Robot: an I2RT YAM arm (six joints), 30 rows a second.
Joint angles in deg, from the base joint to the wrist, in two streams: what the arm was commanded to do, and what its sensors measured. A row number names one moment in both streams.
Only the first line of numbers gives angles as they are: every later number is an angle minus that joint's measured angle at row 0.
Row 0, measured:
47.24, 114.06, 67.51, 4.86, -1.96, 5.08
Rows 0 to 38, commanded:
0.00, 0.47, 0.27, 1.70, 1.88, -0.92
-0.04, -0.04, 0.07, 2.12, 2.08, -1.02
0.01, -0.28, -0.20, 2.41, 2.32, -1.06
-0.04, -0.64, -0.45, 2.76, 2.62, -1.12
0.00, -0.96, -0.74, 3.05, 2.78, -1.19
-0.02, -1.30, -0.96, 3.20, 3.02, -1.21
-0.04, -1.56, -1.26, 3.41, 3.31, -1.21
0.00, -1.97, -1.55, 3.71, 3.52, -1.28
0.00, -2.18, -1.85, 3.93, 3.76, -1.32
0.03, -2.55, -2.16, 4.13, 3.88, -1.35
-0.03, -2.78, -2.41, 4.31, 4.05, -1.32
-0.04, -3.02, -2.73, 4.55, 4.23, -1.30
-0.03, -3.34, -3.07, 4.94, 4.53, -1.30
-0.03, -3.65, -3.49, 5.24, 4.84, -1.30
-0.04, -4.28, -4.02, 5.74, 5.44, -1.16
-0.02, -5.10, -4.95, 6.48, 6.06, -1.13
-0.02, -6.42, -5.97, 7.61, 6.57, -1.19
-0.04, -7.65, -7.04, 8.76, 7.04, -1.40
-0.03, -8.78, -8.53, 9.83, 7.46, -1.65
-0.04, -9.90, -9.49, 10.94, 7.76, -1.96
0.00, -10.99, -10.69, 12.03, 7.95, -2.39
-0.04, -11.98, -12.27, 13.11, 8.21, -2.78
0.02, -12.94, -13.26, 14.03, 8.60, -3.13
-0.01, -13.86, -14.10, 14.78, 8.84, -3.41
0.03, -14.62, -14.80, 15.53, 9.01, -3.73
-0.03, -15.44, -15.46, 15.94, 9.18, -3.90
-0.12, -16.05, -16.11, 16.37, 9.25, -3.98
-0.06, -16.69, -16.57, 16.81, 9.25, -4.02
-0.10, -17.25, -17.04, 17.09, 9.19, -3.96
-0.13, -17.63, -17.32, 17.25, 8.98, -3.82
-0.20, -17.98, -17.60, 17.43, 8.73, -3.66
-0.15, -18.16, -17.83, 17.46, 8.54, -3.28
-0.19, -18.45, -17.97, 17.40, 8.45, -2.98
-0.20, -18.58, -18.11, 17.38, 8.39, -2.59
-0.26, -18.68, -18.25, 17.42, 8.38, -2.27
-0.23, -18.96, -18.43, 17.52, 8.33, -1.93
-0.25, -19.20, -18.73, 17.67, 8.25, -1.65
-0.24, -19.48, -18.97, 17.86, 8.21, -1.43
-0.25, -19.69, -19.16, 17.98, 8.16, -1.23
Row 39, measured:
-0.04, -17.42, -17.91, 15.59, 7.94, -2.36
